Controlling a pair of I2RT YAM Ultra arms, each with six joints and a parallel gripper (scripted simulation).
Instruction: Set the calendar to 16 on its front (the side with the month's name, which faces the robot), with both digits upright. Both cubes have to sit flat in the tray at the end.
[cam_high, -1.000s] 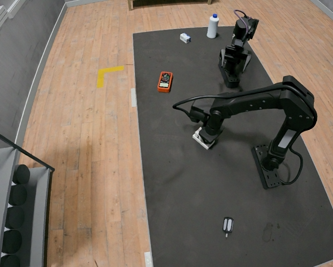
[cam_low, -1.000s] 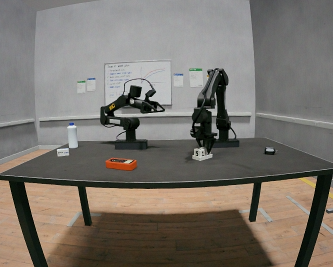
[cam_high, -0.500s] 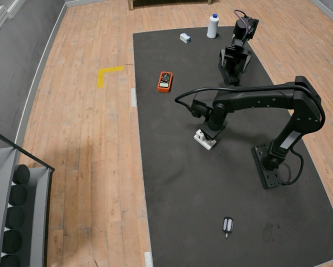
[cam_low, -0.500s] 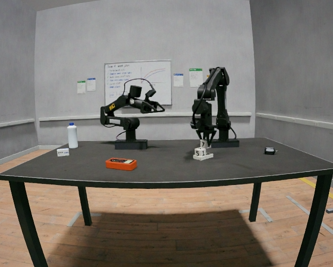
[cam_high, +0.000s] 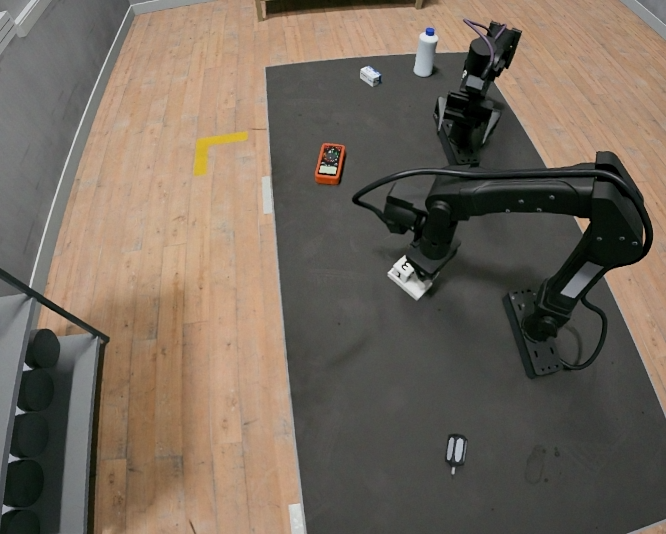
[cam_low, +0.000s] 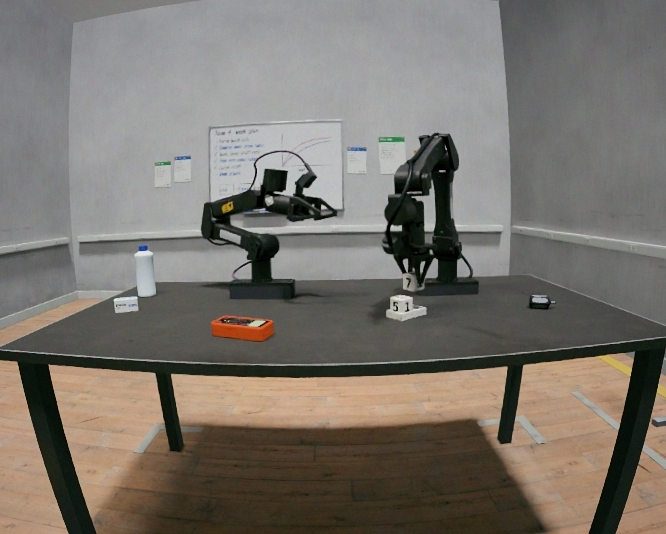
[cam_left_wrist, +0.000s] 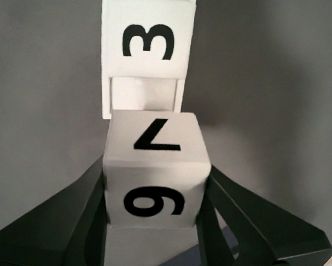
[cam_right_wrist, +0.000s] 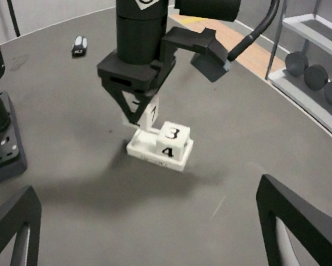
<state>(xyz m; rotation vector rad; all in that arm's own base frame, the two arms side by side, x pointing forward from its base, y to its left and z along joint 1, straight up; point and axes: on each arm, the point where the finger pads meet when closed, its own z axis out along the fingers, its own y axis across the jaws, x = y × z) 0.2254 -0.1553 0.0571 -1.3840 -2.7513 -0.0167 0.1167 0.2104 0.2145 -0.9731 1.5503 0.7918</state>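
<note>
The white tray is 80 mm below my left hand, 20 mm to the right of it and 20 mm ahead of it. Also, from my left hand: white bottle (840 mm to the right, 240 mm behind, 10 mm below).
</note>
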